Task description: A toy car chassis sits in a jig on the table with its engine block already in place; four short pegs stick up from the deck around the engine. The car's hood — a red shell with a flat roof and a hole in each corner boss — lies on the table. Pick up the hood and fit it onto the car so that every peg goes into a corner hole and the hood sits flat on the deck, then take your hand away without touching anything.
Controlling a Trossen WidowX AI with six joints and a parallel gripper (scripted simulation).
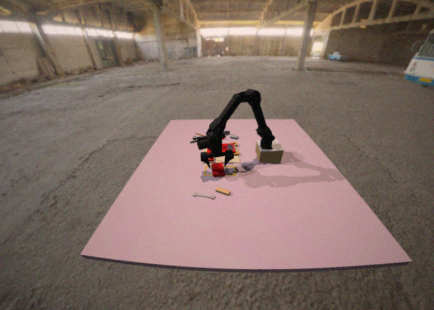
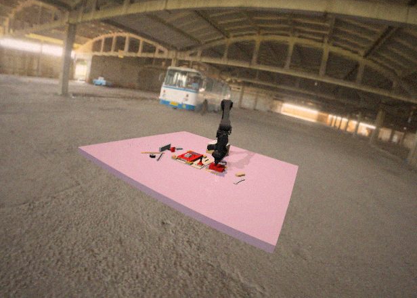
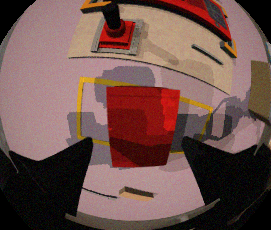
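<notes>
My gripper tip is now 2 cm above the red hood. The rest, counted from my gripper tip: grey wrench 5 cm ahead, 19 cm to the left, 3 cm below; wooden block 5 cm behind, 16 cm to the left, 3 cm below.
</notes>
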